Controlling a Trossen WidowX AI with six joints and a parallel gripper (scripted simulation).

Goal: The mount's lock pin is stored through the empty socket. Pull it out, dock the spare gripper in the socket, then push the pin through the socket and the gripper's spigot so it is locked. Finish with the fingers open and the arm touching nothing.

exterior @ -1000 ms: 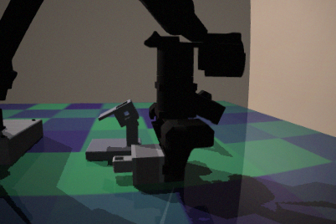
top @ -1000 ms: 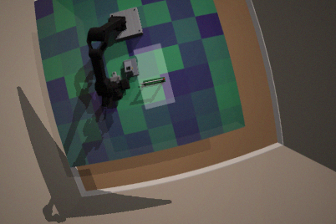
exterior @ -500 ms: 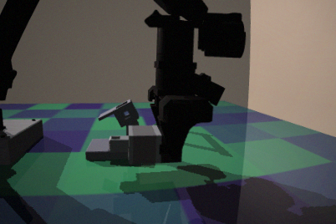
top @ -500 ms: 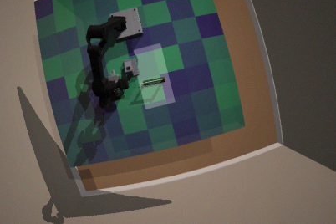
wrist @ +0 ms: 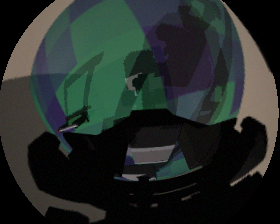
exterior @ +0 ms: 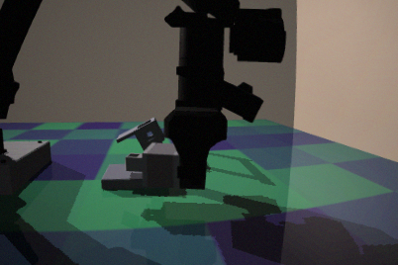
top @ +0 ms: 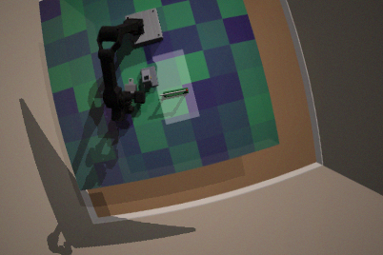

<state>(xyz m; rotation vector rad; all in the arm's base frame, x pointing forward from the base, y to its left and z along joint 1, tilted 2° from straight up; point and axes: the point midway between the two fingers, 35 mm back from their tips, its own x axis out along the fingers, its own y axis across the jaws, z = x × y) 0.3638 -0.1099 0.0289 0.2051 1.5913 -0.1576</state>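
My gripper tip is now 4 cm past the spare gripper, 1 cm to the right of it and 2 cm below it. Round my gripper tip: grey mount (8 cm behind, 11 cm to the left, 1 cm above); small green bracket (3 cm ahead, 24 cm to the left, 2 cm below).
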